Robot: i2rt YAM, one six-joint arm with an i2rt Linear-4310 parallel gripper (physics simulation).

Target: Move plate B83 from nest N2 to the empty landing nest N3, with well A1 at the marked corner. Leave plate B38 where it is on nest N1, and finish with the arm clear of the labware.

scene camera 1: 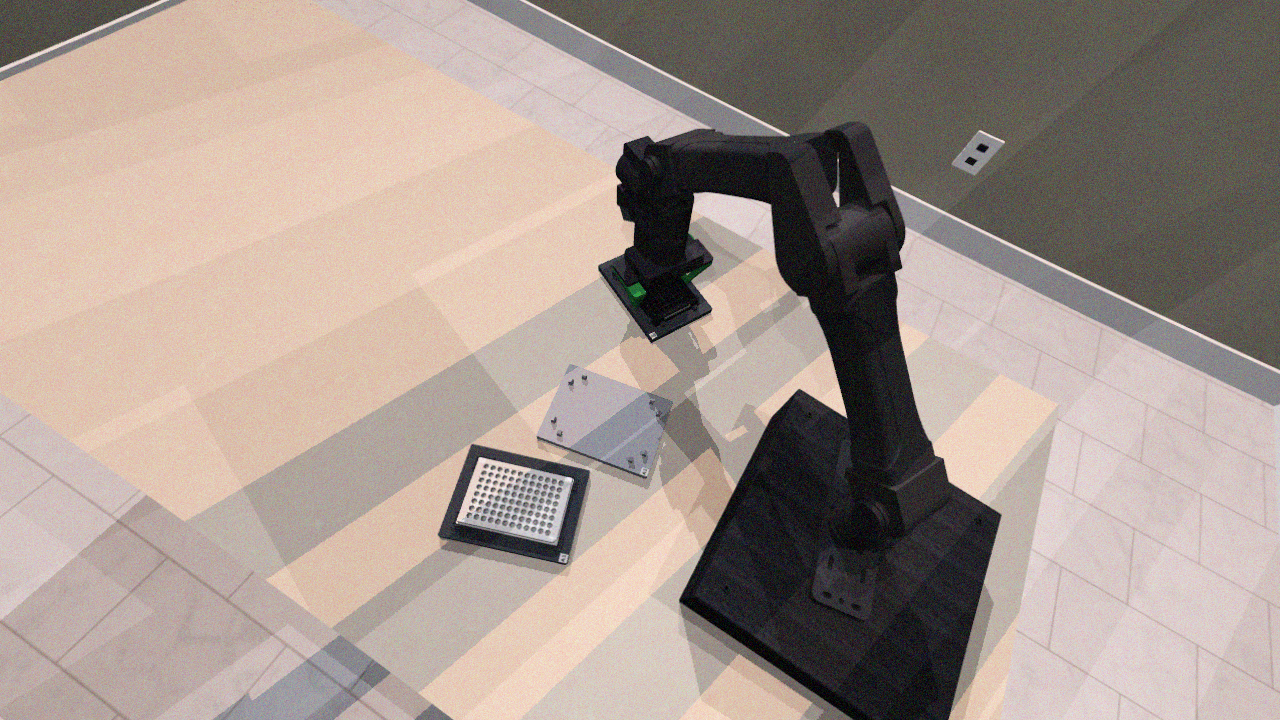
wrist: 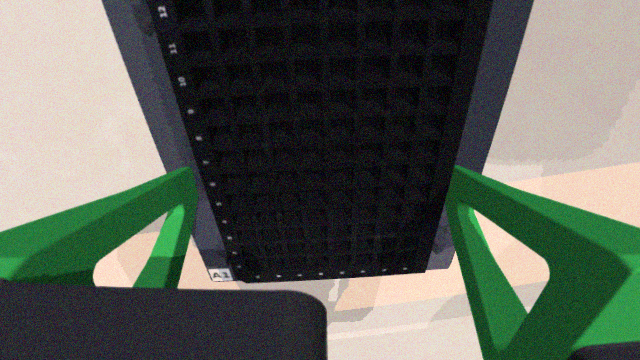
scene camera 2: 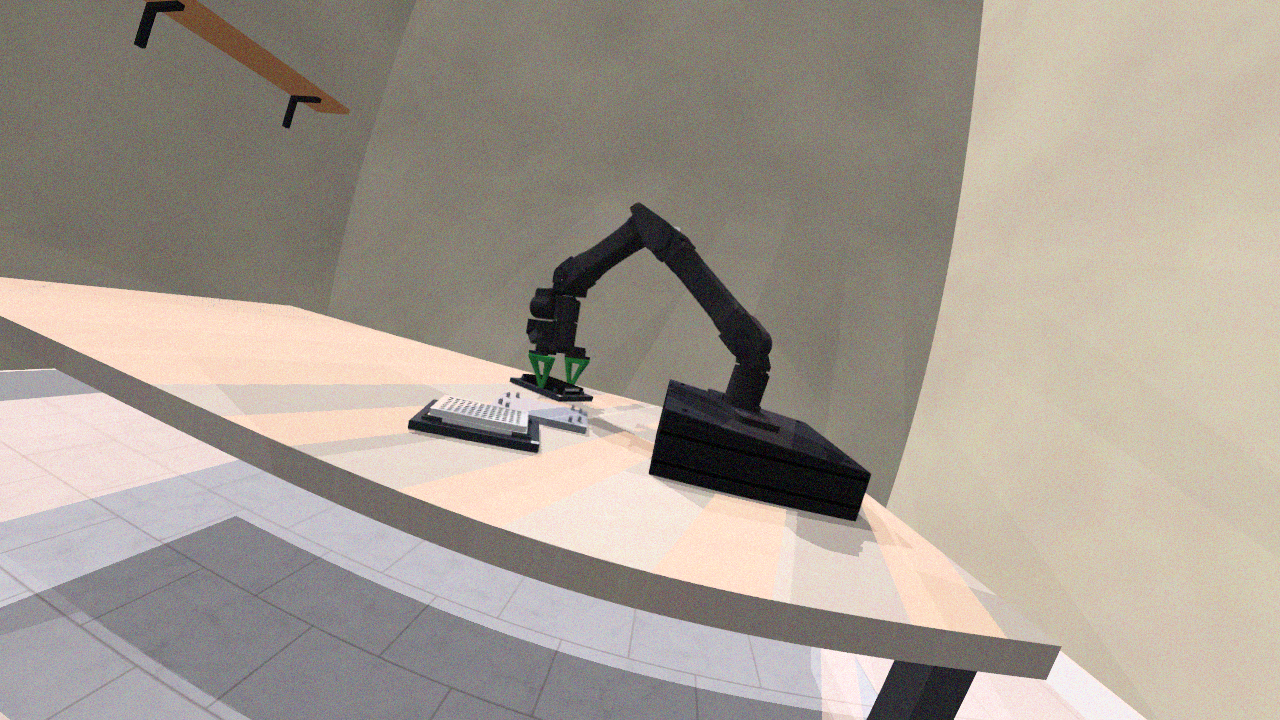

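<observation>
A black well plate (scene camera 1: 675,302) (wrist: 325,125) sits in a dark nest (scene camera 1: 629,301) (scene camera 2: 519,383) (wrist: 500,50) at the far end; the A1 label (wrist: 221,275) marks the nest's near left corner in the wrist view. My gripper (scene camera 1: 664,288) (scene camera 2: 557,385) (wrist: 320,180) is open, pointing down, with one green finger beside each long side of this plate. A grey nest (scene camera 1: 604,416) (scene camera 2: 563,418) with small pins stands empty in the middle. A white plate (scene camera 1: 517,499) (scene camera 2: 478,413) sits in another dark nest (scene camera 1: 577,501) (scene camera 2: 474,437). Plate and nest names are not readable.
The arm's black base block (scene camera 1: 751,555) (scene camera 2: 756,456) stands on the table, to the right of the nests in both scene views. The table's edge (scene camera 2: 537,546) runs along the front in scene camera 2. A wall shelf (scene camera 2: 250,55) hangs at the upper left there.
</observation>
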